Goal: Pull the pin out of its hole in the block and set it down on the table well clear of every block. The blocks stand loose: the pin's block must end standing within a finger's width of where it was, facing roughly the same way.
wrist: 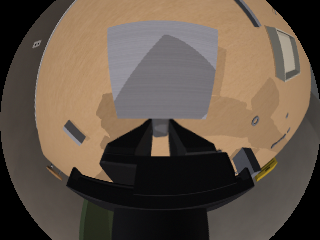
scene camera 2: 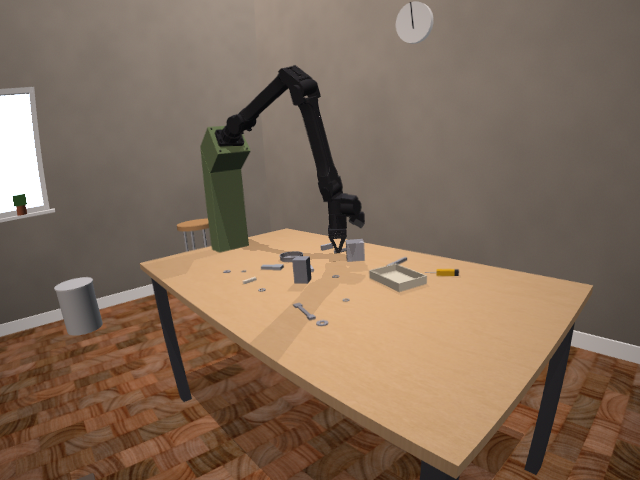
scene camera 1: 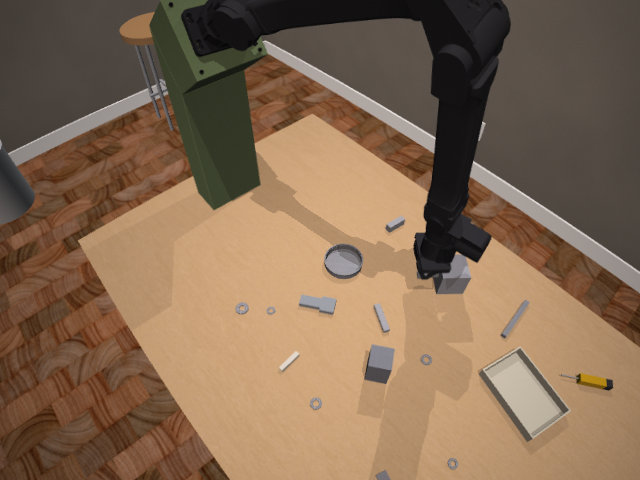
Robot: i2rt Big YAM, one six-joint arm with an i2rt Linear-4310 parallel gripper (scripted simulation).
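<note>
A darker grey block [scene camera 1: 379, 366] is here in the scene, and so is a shallow tray [scene camera 1: 533, 399]; scene camera 2 gives me the tray [scene camera 2: 405, 278] too. I see a light grey block [scene camera 1: 455, 282], and the wrist view shows me the same light grey block [wrist: 159, 69]. There is also a round dish [scene camera 1: 343, 261], though the wrist view does not show the dish, hidden as it is by my gripper. And my gripper [scene camera 1: 423, 275] is visible to me, in the wrist view too, as my gripper [wrist: 160, 122].
</note>
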